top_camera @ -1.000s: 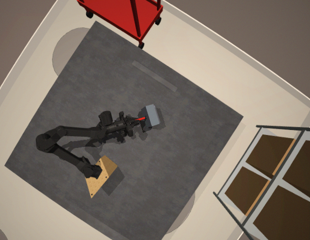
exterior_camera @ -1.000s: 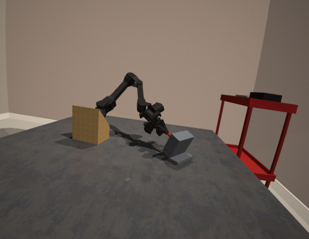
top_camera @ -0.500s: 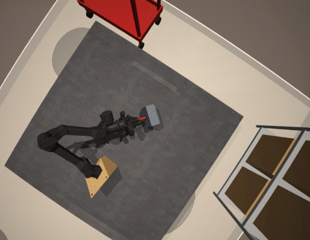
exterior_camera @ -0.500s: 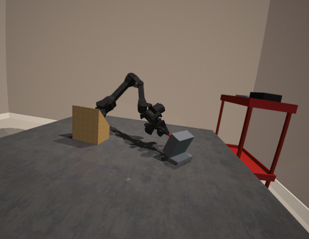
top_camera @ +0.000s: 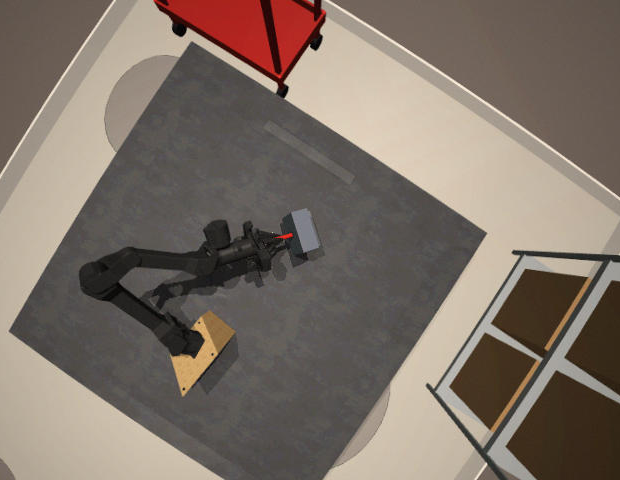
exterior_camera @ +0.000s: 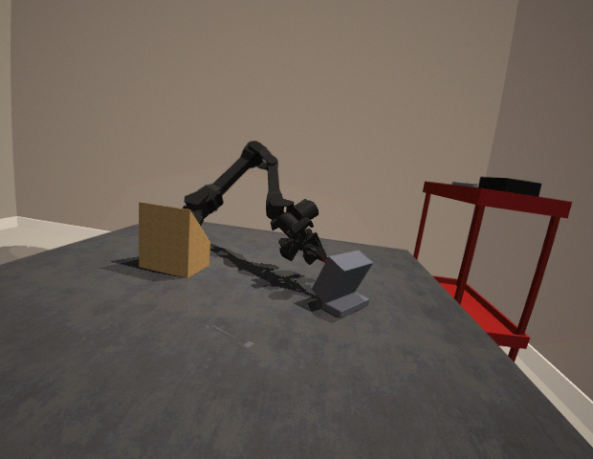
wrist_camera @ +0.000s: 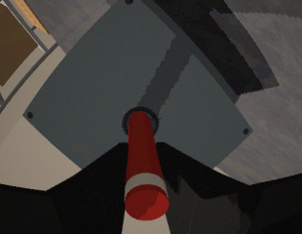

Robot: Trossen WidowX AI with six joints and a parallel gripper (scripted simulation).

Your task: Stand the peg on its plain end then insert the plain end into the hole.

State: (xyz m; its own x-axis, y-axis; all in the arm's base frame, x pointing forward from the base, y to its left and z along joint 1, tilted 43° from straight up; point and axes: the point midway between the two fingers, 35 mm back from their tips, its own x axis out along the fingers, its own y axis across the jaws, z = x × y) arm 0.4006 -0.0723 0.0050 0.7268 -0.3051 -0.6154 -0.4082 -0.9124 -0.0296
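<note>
My gripper tip is now 40 mm to the left of the grey sloped panel, 40 mm short of it and 20 mm above it. From my gripper tip the other things lie so: red peg (10 mm to the left, 10 mm behind, 10 mm above).
</note>
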